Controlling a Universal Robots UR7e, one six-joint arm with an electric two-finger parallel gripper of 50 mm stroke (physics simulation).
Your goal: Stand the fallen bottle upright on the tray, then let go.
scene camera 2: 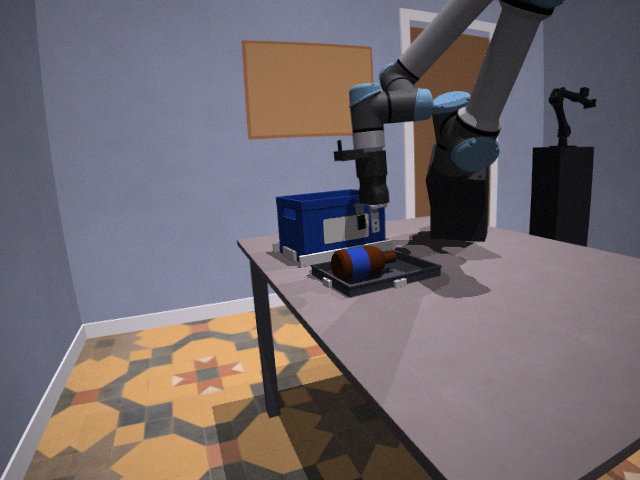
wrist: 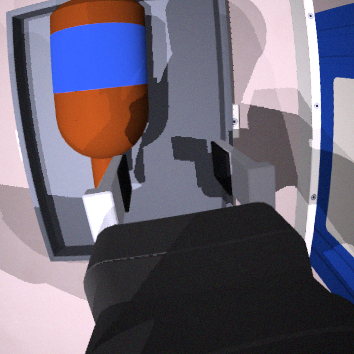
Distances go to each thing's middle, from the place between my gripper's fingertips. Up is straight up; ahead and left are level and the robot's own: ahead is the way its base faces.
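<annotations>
Dark grey tray (scene camera 2: 414, 269), 40 mm left of my hand, 90 mm below. Blue crate (scene camera 2: 310, 223), 60 mm ahead of my hand, 240 mm to the right, 20 mm below.
</annotations>
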